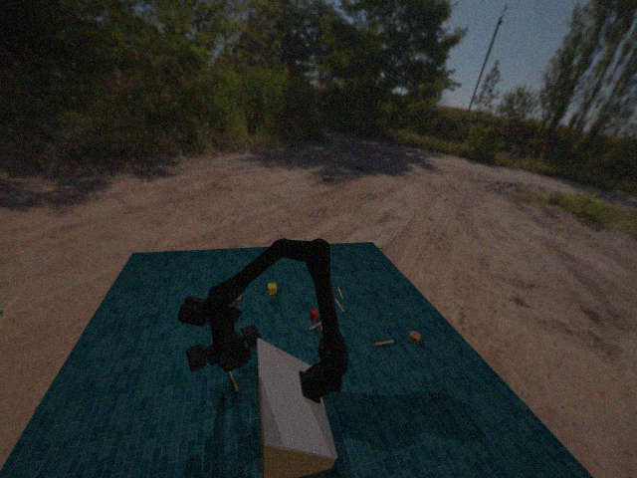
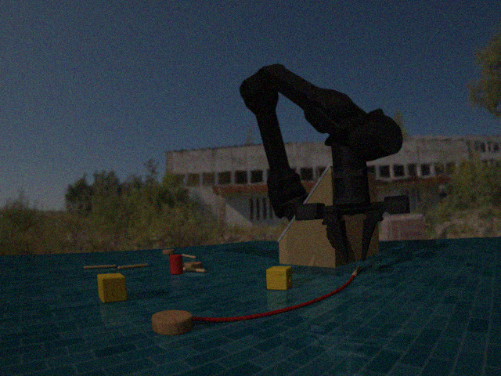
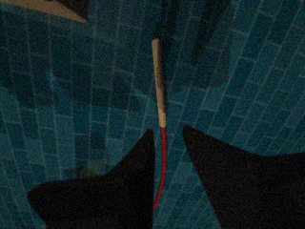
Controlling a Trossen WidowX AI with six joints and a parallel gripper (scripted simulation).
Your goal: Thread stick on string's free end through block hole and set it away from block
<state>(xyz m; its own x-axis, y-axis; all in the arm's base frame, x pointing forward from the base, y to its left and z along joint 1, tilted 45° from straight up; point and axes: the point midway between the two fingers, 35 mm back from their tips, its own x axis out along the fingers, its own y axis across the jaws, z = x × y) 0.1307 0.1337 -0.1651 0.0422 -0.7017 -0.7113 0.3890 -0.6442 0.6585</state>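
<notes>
Right now my gripper tip is 20 mm past the thin wooden stick, 10 mm to the left of it and 20 mm above it. From my gripper tip the other things lie so: red cylinder (180 mm ahead, 290 mm to the right, 10 mm below).
</notes>
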